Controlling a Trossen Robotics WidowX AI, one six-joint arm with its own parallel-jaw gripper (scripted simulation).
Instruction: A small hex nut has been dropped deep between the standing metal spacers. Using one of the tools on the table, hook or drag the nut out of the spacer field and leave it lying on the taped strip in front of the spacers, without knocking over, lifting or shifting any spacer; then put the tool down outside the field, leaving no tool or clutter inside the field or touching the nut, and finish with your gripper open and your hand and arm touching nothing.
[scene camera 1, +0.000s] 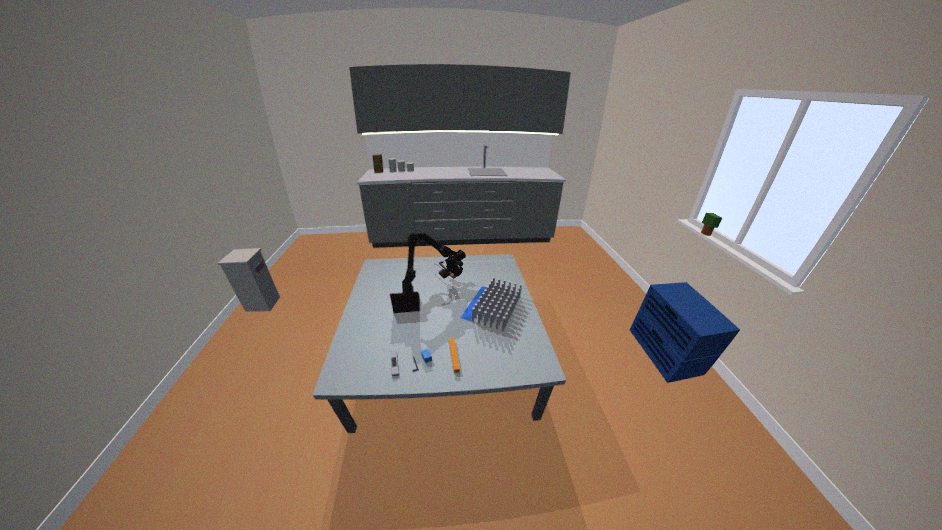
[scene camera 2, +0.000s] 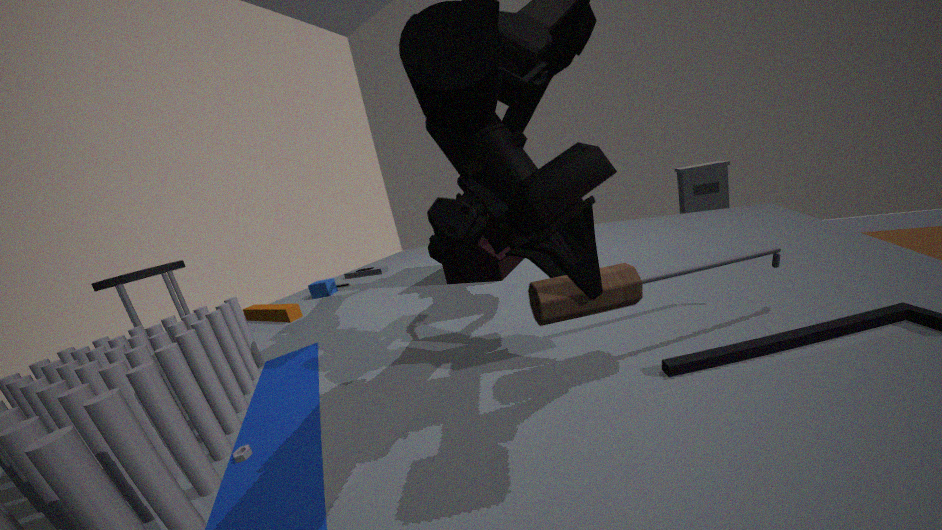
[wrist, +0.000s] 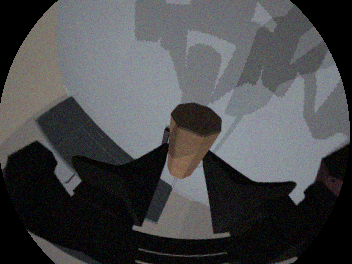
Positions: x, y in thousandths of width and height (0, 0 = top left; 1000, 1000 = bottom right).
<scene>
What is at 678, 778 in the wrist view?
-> The gripper.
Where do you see an orange block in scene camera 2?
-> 274, 590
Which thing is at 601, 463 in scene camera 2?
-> The gripper.
</scene>
